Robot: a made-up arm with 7 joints.
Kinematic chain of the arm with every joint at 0, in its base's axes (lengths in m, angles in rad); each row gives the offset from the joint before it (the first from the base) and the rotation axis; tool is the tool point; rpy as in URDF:
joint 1: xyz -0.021 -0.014 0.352 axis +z
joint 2: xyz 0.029 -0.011 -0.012 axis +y
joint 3: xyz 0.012 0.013 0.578 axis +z
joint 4: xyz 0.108 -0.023 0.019 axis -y
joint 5: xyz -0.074 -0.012 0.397 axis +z
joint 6: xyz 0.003 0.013 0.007 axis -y
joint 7: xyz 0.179 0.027 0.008 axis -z
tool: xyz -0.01 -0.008 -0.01 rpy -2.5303 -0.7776 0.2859
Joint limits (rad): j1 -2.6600..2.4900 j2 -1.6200..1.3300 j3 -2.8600..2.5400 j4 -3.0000..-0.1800 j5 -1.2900..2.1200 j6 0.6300..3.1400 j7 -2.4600..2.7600
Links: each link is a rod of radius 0.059 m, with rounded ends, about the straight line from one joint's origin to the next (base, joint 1, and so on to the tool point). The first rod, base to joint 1, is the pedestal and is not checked.
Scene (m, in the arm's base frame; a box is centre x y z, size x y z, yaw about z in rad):
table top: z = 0
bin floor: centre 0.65 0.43 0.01 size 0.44 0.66 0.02 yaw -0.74
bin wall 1: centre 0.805 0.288 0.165 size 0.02 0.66 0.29 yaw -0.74
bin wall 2: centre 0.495 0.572 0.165 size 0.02 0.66 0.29 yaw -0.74
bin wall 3: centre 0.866 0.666 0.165 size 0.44 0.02 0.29 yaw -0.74
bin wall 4: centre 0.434 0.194 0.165 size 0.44 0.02 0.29 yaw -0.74
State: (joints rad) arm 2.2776 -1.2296 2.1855 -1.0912 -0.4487 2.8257 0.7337
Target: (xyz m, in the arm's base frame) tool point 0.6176 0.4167 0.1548
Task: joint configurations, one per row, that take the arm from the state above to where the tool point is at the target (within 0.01 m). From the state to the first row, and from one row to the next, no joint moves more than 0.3 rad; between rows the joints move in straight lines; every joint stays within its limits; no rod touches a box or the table.
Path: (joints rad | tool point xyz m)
1: 1.9983 -1.0028 1.9125 -1.2537 -0.4242 2.7637 0.7291 | -0.0647 -0.9873 0.6594
2: 1.7190 -0.7761 1.6394 -1.4162 -0.3997 2.7018 0.7245 | -0.4670 -0.7226 0.8951
3: 1.4397 -0.5493 1.3664 -1.5787 -0.3752 2.6398 0.7199 | -0.6527 -0.2462 1.0502
4: 1.1604 -0.3226 1.0933 -1.7412 -0.3508 2.5778 0.7153 | -0.5347 0.2643 1.0837
5: 0.8811 -0.0958 0.8203 -1.9037 -0.3263 2.5159 0.7108 | -0.1632 0.6050 0.9844
6: 0.6018 0.1309 0.5473 -2.0662 -0.3018 2.4539 0.7062 | 0.2895 0.6498 0.7780
7: 0.3226 0.3577 0.2742 -2.2287 -0.2773 2.3919 0.7016 | 0.6176 0.4167 0.5206
8: 0.3370 0.6011 0.2586 -2.2239 -0.2668 2.3595 0.7012 | 0.6394 0.4243 0.3384
9: 0.3515 0.8446 0.2431 -2.2192 -0.2564 2.3272 0.7008 | 0.6176 0.4167 0.1548

